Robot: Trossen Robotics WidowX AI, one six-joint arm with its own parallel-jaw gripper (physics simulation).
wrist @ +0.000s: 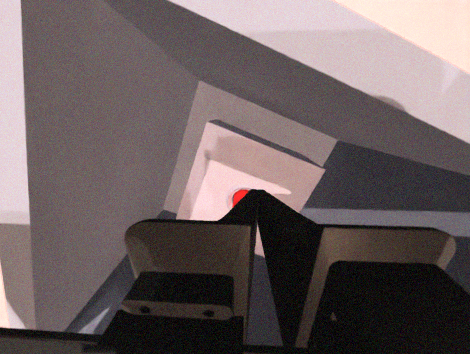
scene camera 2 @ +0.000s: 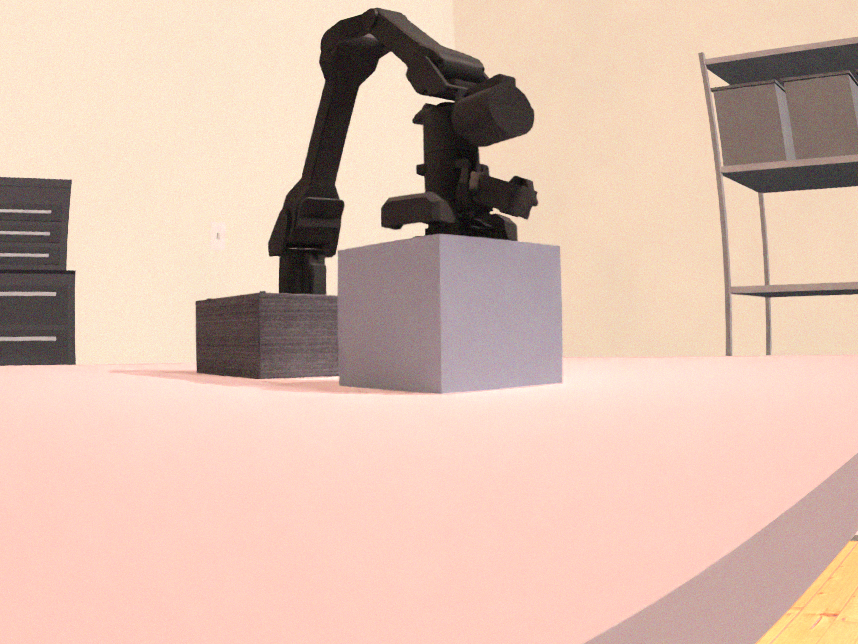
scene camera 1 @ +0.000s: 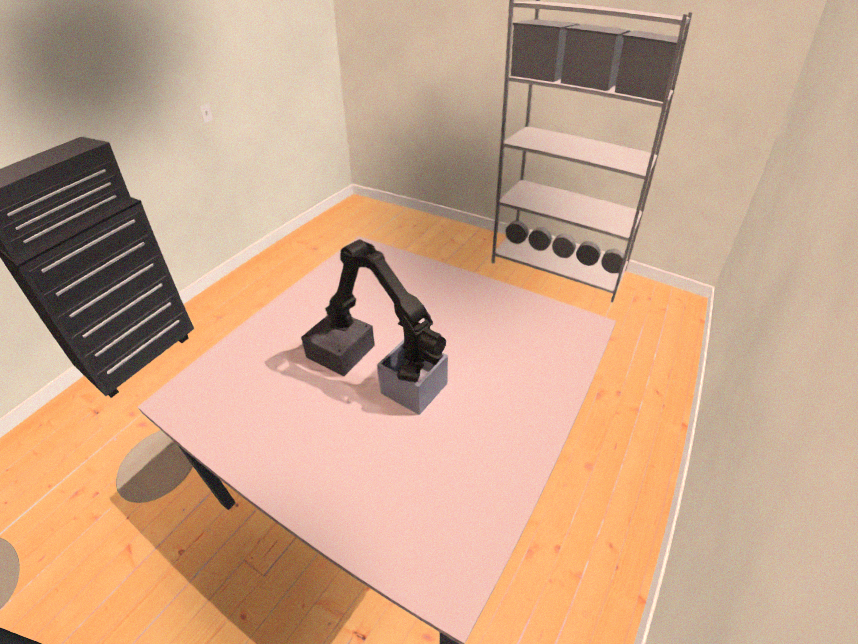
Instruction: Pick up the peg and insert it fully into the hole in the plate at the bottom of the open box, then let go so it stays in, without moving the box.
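Places are measured from the arm's base along level axes (x ahead, y left, z up), in metres.
Pixels of known places: gripper, fingertip midpoint: (wrist: pixel 256 196); arm's base, link origin: (scene camera 2: pixel 301 299) (scene camera 1: pixel 342 323).
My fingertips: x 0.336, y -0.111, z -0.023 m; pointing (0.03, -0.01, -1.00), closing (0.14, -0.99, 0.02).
For each thing: its middle in the pictures, then the offset to it from my fingertips. Level surfaces: height alone.
- open grey-blue box, body centre: (wrist: pixel 243 207) (scene camera 2: pixel 449 315) (scene camera 1: pixel 413 374) 0.014 m back, 0.006 m left, 0.007 m down
- pale plate, body centre: (wrist: pixel 243 187) 0.014 m back, 0.006 m left, 0.041 m down
- red peg, body centre: (wrist: pixel 242 195) 0.015 m back, 0.007 m left, 0.028 m down
- pink table, surface height: 0.076 m down
The open grey-blue box (scene camera 1: pixel 399 389) (scene camera 2: pixel 498 311) (wrist: pixel 90 125) stands on the table beside the arm's base. In the wrist view, the pale plate (wrist: pixel 272 155) lies at the bottom of the box. The red peg (wrist: pixel 240 196) shows as a small red end in the plate's hole, with a thin rim around it. How deep it sits cannot be told. My gripper (wrist: pixel 256 196) is shut and empty. Its dark fingertips point down inside the box and cover the right part of the peg's end in the wrist view. Whether they touch the peg cannot be told. The box walls hide the fingertips in both scene views.
The box's four upright walls surround the fingers closely. The arm's dark base block (scene camera 1: pixel 338 344) (scene camera 2: pixel 228 337) stands near the box on the pink table (scene camera 1: pixel 443 485) (scene camera 2: pixel 346 499). A shelf rack (scene camera 1: pixel 499 173) (scene camera 2: pixel 722 228) and a black drawer cabinet (scene camera 1: pixel 97 277) (scene camera 2: pixel 34 277) stand beyond the table.
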